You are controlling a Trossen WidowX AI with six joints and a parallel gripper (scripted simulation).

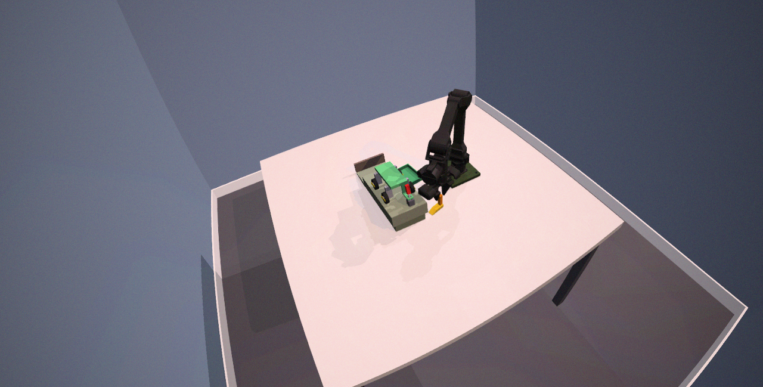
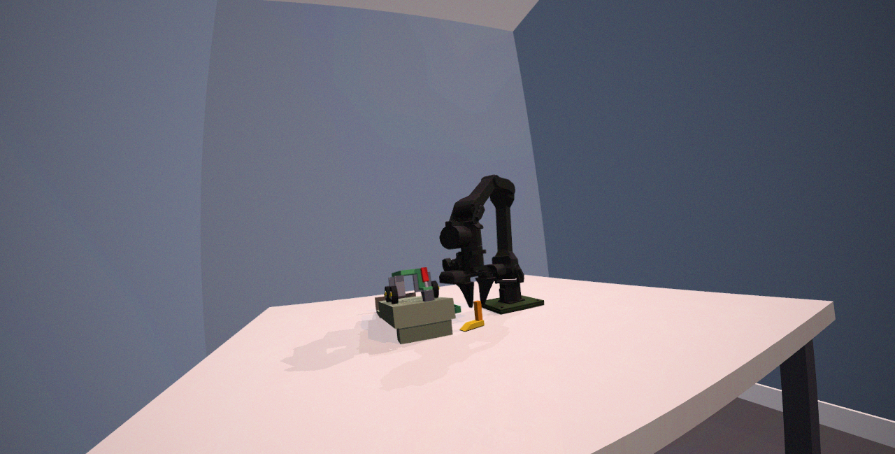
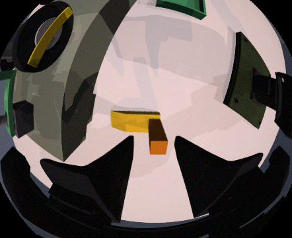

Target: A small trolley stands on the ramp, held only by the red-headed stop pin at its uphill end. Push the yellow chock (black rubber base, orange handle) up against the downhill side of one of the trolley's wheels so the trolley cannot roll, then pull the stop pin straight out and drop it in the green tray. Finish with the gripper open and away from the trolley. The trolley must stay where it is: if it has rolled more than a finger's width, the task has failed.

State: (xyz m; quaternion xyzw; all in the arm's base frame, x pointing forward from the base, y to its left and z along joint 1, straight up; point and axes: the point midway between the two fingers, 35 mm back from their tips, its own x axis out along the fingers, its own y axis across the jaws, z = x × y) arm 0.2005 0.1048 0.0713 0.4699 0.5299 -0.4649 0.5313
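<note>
Now: gripper tip 2 cm short of the yellow chock and 3 cm above it. Round my gripper tip: ramp (13 cm ahead, 15 cm to the right, 1 cm below); red-headed stop pin (12 cm ahead, 3 cm to the right, 8 cm above); green trolley (13 cm ahead, 14 cm to the right, 6 cm above).
</note>
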